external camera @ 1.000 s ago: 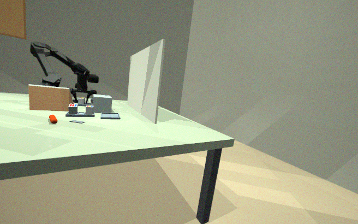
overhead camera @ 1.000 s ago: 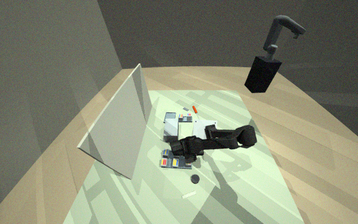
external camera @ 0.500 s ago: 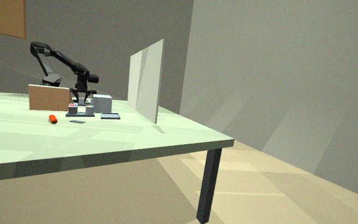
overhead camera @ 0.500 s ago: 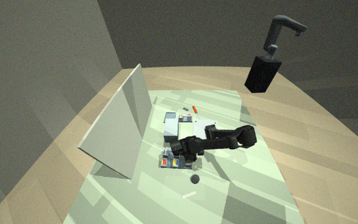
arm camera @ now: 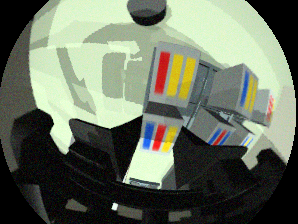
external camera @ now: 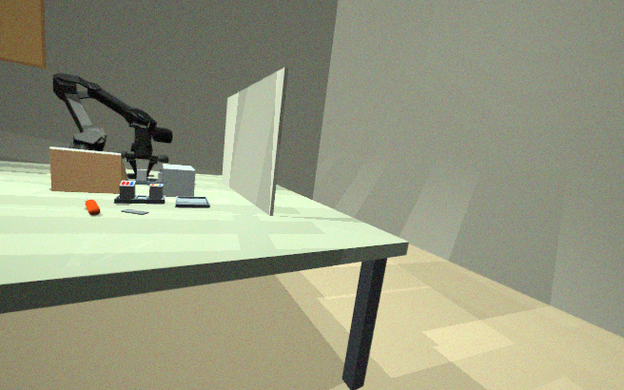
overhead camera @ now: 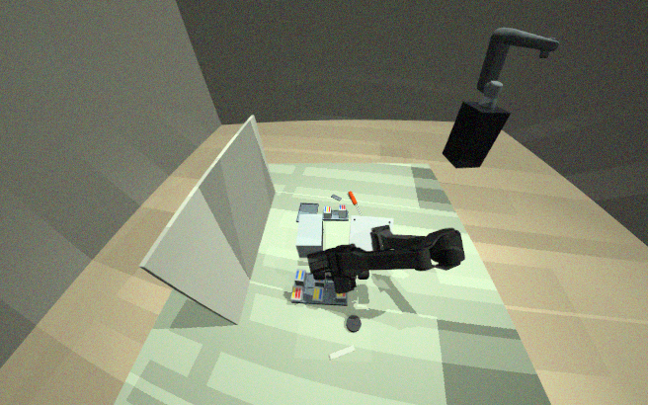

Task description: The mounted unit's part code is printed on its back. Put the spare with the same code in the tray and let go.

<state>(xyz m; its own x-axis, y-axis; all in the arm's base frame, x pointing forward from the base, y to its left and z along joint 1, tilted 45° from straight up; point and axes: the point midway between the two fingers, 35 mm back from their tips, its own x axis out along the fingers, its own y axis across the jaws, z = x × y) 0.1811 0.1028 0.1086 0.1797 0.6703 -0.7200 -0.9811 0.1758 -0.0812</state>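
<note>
Right now my gripper tip is 370 mm to the left of the flat dark tray, 130 mm short of it and 20 mm above it. Round my gripper tip: grey mounted unit 190 mm to the right, 110 mm ahead, 30 mm above; then tall grey upright panel 350 mm ahead, 210 mm to the right, 200 mm above.
</note>
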